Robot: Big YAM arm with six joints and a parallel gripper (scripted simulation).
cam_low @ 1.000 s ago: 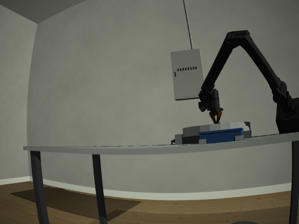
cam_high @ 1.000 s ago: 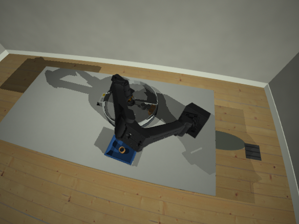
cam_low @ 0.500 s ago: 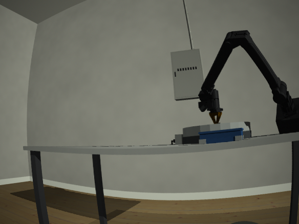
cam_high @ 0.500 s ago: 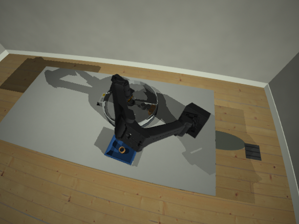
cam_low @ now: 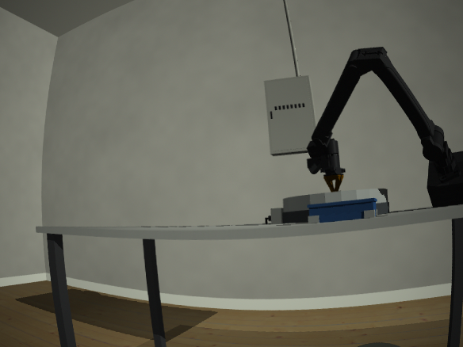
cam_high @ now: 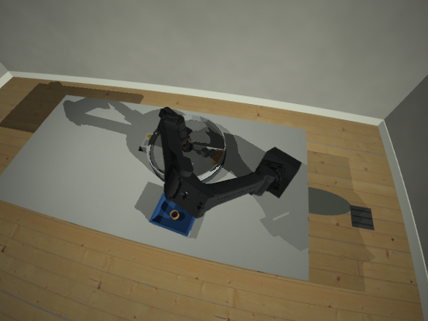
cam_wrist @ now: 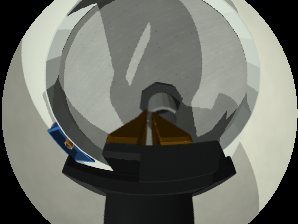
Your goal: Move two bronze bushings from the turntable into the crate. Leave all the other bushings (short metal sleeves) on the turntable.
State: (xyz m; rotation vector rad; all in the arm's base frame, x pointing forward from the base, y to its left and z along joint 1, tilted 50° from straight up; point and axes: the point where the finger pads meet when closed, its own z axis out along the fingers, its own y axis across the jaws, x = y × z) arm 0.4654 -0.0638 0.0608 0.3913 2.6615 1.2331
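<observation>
The round grey turntable lies 40 mm below my hand and 20 mm to the right of it. Also, from my hand: blue crate 320 mm to the left, 130 mm behind, 70 mm below.
</observation>
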